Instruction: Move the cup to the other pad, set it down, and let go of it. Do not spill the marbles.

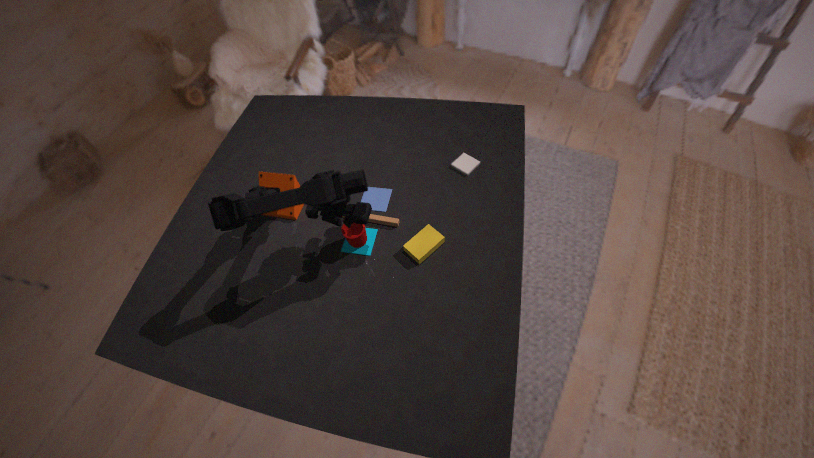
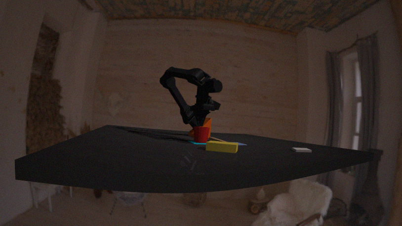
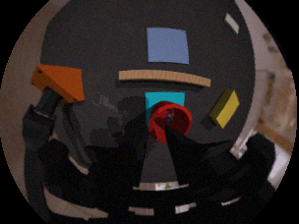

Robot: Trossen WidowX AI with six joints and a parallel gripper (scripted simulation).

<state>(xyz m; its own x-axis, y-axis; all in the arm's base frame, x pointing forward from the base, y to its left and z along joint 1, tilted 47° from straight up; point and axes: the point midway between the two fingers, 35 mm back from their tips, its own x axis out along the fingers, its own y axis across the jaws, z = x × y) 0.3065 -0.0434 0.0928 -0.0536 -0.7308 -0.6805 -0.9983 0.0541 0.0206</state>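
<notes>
Right now my gripper tip is 3 cm short of the red cup and 4 cm above it. The rest, counted from my gripper tip: cyan pad 3 cm ahead, 9 cm below; wooden bar 4 cm ahead, 8 cm to the left, 8 cm below; yellow block 24 cm ahead, 6 cm below.
</notes>
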